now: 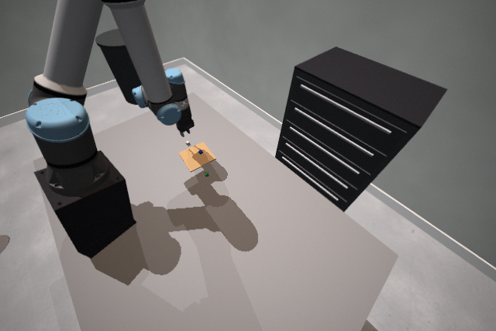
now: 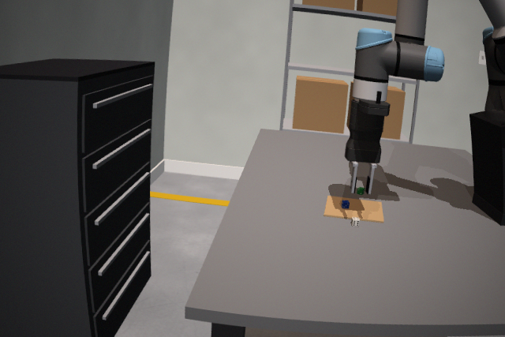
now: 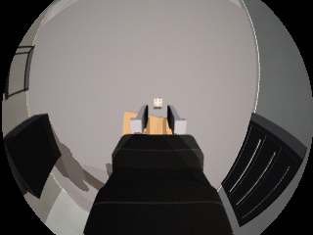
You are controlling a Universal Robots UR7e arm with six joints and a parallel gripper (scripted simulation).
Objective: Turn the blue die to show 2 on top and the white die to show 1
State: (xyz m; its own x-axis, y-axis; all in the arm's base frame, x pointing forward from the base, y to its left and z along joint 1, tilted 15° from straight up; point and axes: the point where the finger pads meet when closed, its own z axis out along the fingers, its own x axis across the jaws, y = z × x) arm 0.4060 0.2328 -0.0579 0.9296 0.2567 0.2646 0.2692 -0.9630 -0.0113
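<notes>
Now: hand 90 mm above the white die. From my hand the other things lie so: orange mat 100 mm to the right, 90 mm below, 10 mm ahead; green die 230 mm to the right, 90 mm below, 10 mm ahead; blue die 90 mm to the right, 80 mm below, 40 mm ahead.
</notes>
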